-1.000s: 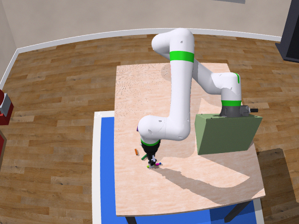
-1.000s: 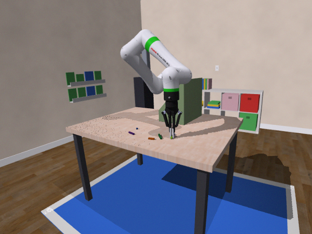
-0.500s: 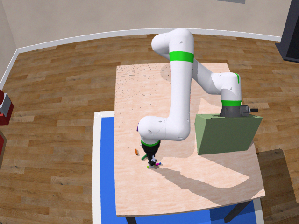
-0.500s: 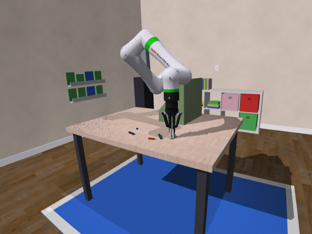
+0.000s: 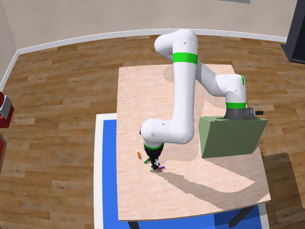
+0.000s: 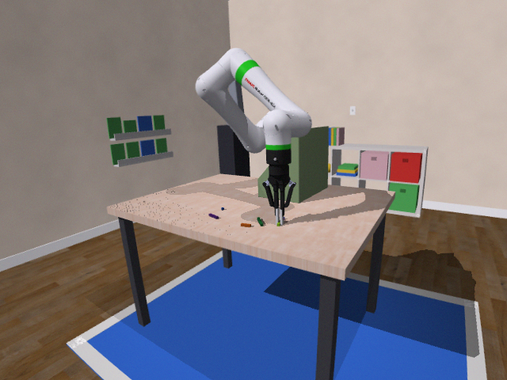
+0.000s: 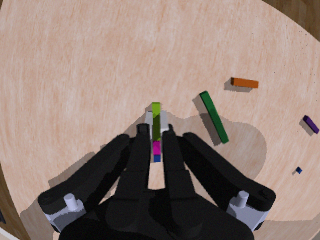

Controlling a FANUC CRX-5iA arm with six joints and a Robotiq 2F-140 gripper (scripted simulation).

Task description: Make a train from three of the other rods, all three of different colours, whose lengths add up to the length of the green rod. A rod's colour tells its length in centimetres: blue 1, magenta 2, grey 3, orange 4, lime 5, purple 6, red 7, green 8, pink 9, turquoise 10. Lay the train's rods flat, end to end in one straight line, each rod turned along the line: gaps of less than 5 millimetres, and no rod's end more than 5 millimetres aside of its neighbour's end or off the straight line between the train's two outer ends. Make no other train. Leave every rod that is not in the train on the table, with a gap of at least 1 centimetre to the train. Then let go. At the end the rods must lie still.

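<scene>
The lime rod is 30 mm below my hand. Round my hand: magenta rod: 30 mm below, 30 mm behind, 10 mm to the right; then orange rod: 90 mm to the right, 90 mm ahead, 30 mm below; then green rod: 70 mm to the right, 30 mm below, 30 mm ahead.
</scene>
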